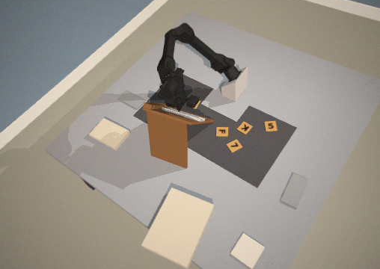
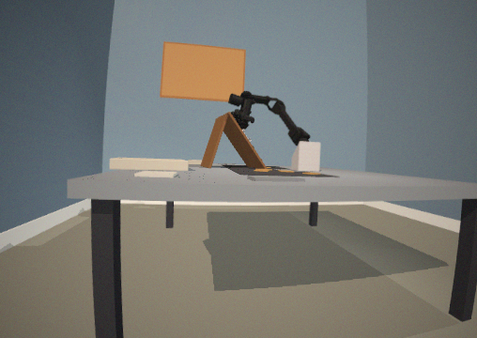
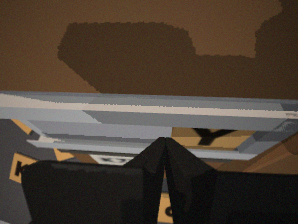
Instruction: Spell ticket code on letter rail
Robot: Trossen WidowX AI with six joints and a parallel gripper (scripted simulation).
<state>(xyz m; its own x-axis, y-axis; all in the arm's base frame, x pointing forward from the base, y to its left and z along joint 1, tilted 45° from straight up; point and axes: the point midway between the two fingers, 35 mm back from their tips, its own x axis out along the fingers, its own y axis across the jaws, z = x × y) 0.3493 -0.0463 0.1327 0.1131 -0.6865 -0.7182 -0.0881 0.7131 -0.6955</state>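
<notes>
The y tile lies 3 cm to the right of my gripper tip, 1 cm below it and 1 cm ahead of it. Also, from my gripper tip: white ticket 9 cm below, 6 cm behind, 5 cm to the left; p tile 18 cm behind, 17 cm below, 4 cm to the right; dark mat 18 cm below, 15 cm behind, 10 cm to the left.
</notes>
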